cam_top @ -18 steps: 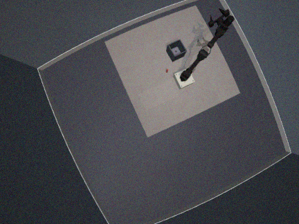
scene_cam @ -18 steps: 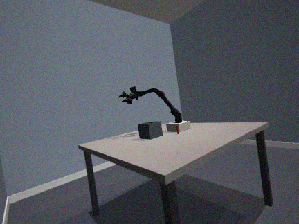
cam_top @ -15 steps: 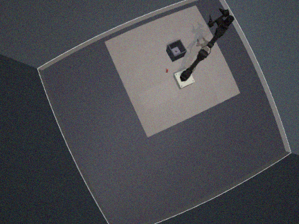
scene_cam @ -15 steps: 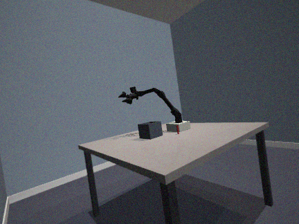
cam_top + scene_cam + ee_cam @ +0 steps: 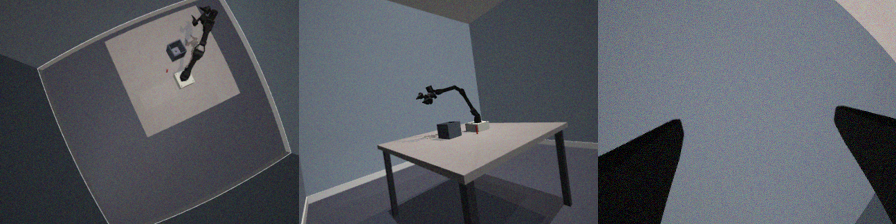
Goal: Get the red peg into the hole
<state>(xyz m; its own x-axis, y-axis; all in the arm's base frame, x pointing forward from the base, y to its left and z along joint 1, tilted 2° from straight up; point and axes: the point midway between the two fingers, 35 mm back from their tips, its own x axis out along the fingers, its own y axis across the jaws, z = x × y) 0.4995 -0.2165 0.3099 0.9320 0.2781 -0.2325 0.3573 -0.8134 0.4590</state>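
Right now the red peg is 390 mm behind my gripper tip, 350 mm below it and 340 mm to the left of it. The rest, counted from my gripper tip: pale plate (340 mm below, 190 mm behind, 180 mm to the left).
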